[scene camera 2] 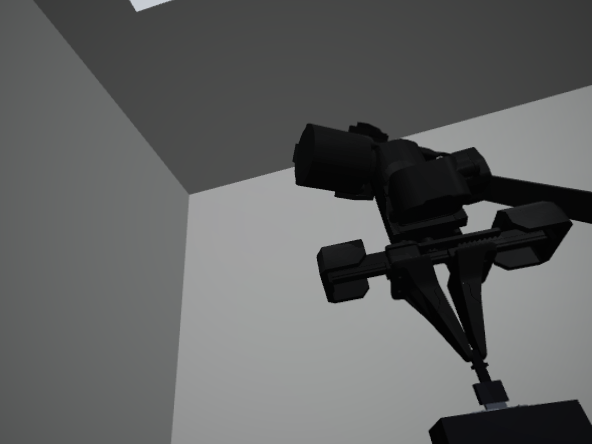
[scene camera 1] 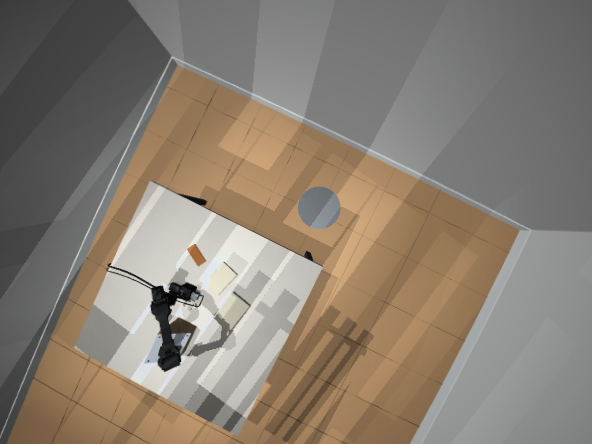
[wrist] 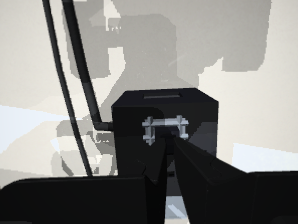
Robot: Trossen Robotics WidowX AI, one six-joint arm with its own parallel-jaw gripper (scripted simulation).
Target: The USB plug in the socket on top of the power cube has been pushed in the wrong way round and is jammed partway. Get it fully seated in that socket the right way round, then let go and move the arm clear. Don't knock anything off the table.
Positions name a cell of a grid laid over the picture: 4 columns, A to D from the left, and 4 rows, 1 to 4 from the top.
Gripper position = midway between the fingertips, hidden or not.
Note:
In view: my gripper (scene camera 2: D4) and a USB plug (scene camera 2: D4).
My gripper is seen too in the wrist view (wrist: C3).

